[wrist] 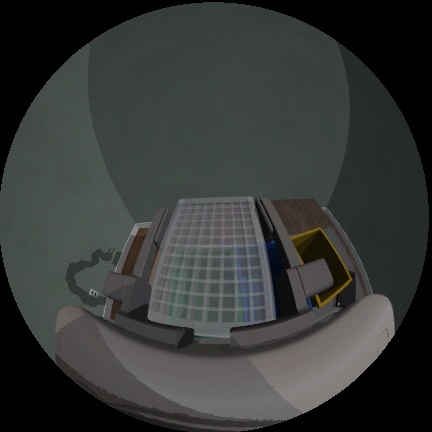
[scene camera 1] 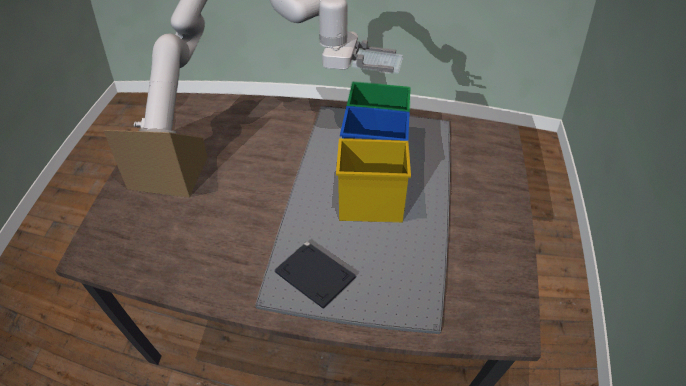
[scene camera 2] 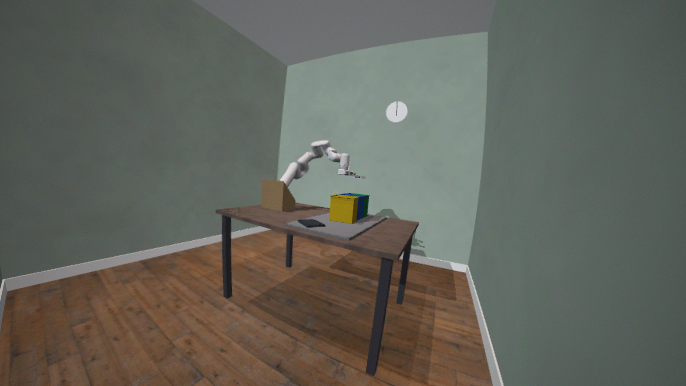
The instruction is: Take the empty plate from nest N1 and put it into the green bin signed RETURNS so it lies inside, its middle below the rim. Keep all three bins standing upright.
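Pixels of known places: hand at its tool point: (wrist: 212,224) (scene camera 1: 386,60) (scene camera 2: 359,176); arm's base at its link origin: (scene camera 1: 157,133) (scene camera 2: 280,188).
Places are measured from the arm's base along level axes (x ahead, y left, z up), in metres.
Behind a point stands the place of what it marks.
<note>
My gripper (scene camera 1: 393,60) {x 0.677, y 0.115, z 0.161 m} (scene camera 2: 363,177) {x 0.677, y 0.115, z 0.161 m} (wrist: 213,212) {x 0.677, y 0.115, z 0.161 m} is shut on the clear gridded plate (scene camera 1: 377,60) {x 0.651, y 0.111, z 0.163 m} (wrist: 210,280) {x 0.627, y 0.124, z 0.163 m}, with one finger along each long side. The plate is held roughly level, high above the green bin (scene camera 1: 382,95) {x 0.675, y 0.208, z -0.025 m} (scene camera 2: 366,205) {x 0.750, y 0.155, z -0.071 m}. In the wrist view, green and blue show through the plate. The blue bin (scene camera 1: 377,125) {x 0.657, y 0.078, z -0.044 m} (scene camera 2: 360,206) {x 0.733, y 0.004, z -0.065 m} stands between the green bin and the yellow bin (scene camera 1: 372,200) {x 0.639, y -0.177, z -0.084 m} (scene camera 2: 343,208) {x 0.655, y -0.177, z -0.068 m} (wrist: 316,250) {x 0.687, y -0.176, z -0.045 m}. All three bins are upright. The black nest (scene camera 1: 315,275) {x 0.503, y -0.363, z -0.155 m} (scene camera 2: 311,223) {x 0.521, y -0.387, z -0.155 m} holds no plate. The RETURNS sign does not show.
The bins stand in a row on a grey perforated mat (scene camera 1: 400,280) {x 0.711, y -0.367, z -0.167 m} on the brown table (scene camera 1: 200,250) {x 0.178, y -0.287, z -0.180 m}. A tan block (scene camera 1: 150,162) {x -0.007, y -0.081, z -0.043 m} (scene camera 2: 274,195) {x 0.005, y -0.082, z -0.053 m} stands by the arm's base. The green wall (scene camera 1: 525,60) rises behind the table.
</note>
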